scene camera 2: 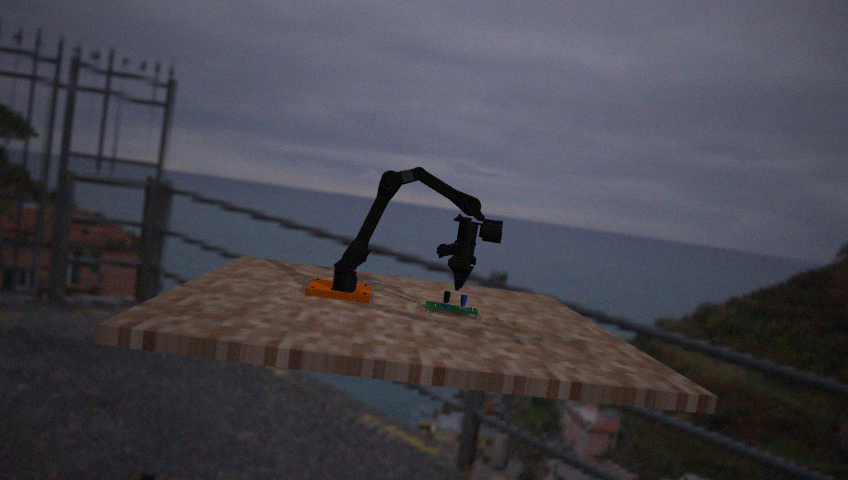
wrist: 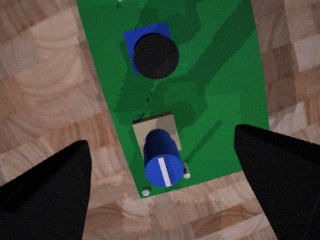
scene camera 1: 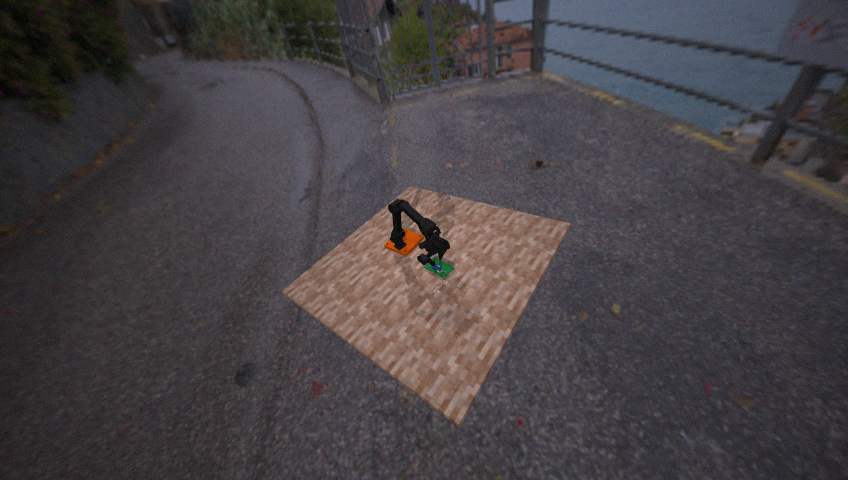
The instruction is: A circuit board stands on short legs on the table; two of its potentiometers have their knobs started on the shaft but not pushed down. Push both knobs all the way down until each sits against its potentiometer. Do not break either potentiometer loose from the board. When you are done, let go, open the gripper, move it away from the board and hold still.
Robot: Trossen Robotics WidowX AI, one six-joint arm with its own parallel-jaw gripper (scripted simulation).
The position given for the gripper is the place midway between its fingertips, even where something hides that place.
Observation:
The gripper (scene camera 2: pixel 458 289) is open, with nothing in its grasp. Further things: a black knob (wrist: pixel 154 55).
The gripper is seen too in the wrist view (wrist: pixel 163 144).

